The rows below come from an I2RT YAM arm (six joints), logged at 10 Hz.
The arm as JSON. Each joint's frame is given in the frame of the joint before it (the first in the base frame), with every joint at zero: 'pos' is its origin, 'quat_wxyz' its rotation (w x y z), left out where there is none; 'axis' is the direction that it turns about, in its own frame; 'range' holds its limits. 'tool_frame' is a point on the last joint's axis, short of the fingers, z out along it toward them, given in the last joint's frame.
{
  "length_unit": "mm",
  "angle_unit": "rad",
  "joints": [
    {
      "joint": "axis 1",
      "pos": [
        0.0,
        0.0,
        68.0
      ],
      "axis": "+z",
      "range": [
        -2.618,
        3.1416
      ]
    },
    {
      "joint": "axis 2",
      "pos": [
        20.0,
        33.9,
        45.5
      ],
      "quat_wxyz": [
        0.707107,
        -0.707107,
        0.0,
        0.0
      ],
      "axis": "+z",
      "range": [
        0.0,
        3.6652
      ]
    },
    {
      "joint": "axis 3",
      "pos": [
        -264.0,
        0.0,
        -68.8
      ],
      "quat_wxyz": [
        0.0,
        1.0,
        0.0,
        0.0
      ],
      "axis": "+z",
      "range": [
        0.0,
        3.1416
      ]
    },
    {
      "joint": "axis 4",
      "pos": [
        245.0,
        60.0,
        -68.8
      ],
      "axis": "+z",
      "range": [
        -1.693,
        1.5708
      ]
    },
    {
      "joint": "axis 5",
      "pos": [
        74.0,
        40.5,
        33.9
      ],
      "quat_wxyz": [
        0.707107,
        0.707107,
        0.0,
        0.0
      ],
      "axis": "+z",
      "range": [
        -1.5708,
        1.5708
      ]
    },
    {
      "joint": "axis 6",
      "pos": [
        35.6,
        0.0,
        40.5
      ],
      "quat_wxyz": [
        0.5,
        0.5,
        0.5,
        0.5
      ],
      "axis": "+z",
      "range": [
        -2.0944,
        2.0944
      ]
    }
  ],
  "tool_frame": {
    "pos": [
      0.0,
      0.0,
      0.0
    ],
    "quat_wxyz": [
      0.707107,
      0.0,
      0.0,
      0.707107
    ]
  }
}
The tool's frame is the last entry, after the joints.
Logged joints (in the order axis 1, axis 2, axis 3, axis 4, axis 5, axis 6), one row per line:
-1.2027 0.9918 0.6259 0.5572 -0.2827 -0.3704
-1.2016 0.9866 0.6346 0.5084 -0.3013 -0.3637
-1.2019 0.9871 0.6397 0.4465 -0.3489 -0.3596
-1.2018 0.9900 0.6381 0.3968 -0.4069 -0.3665
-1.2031 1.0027 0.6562 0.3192 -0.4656 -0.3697
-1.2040 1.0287 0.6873 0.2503 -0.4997 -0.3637
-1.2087 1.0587 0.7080 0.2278 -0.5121 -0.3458
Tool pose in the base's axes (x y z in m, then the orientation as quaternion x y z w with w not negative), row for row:
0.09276 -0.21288 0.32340 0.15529 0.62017 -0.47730 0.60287
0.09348 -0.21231 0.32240 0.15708 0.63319 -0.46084 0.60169
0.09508 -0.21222 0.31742 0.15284 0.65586 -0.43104 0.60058
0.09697 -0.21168 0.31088 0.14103 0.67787 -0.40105 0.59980
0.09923 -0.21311 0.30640 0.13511 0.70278 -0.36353 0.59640
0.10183 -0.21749 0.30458 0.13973 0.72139 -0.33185 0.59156
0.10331 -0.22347 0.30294 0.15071 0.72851 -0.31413 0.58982
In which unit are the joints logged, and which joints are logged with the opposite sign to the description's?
The joints are logged in radians. Opposite sign: none.
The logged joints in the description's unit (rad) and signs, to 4 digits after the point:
-1.2027 0.9918 0.6259 0.5572 -0.2827 -0.3704
-1.2016 0.9866 0.6346 0.5084 -0.3013 -0.3637
-1.2019 0.9871 0.6397 0.4465 -0.3489 -0.3596
-1.2018 0.9900 0.6381 0.3968 -0.4069 -0.3665
-1.2031 1.0027 0.6562 0.3192 -0.4656 -0.3697
-1.2040 1.0287 0.6873 0.2503 -0.4997 -0.3637
-1.2087 1.0587 0.7080 0.2278 -0.5121 -0.3458

